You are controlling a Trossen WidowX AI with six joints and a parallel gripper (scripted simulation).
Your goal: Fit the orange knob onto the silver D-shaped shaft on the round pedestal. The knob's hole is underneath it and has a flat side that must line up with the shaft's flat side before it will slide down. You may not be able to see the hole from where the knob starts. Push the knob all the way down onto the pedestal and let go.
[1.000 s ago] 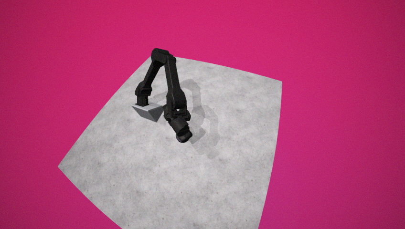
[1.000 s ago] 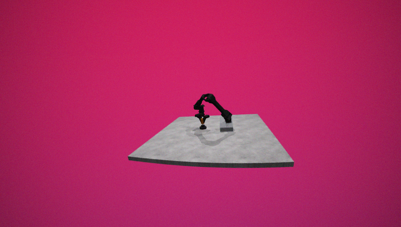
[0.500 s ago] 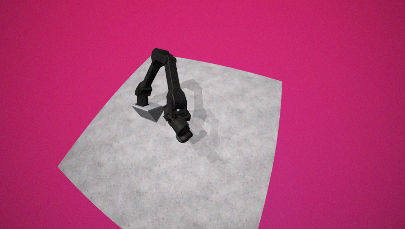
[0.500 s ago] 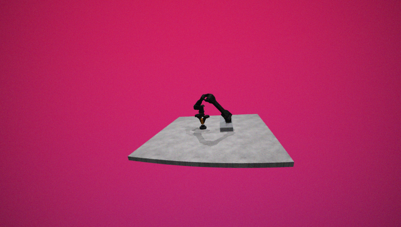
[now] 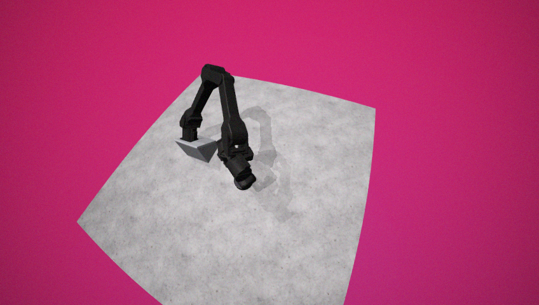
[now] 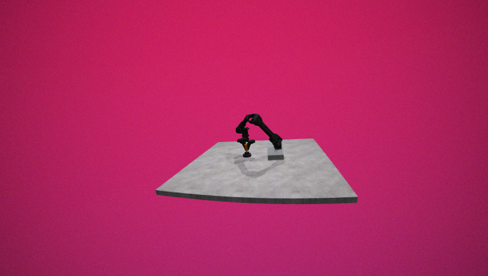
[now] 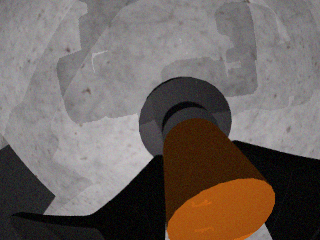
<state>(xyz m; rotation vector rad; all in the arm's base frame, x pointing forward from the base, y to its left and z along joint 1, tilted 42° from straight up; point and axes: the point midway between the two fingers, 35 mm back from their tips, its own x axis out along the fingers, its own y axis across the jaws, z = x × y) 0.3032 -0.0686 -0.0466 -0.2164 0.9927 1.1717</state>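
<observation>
Right now the orange knob is 3 cm above my gripper tip. From my gripper tip the other things lie so: round dark pedestal (4 cm below).
</observation>
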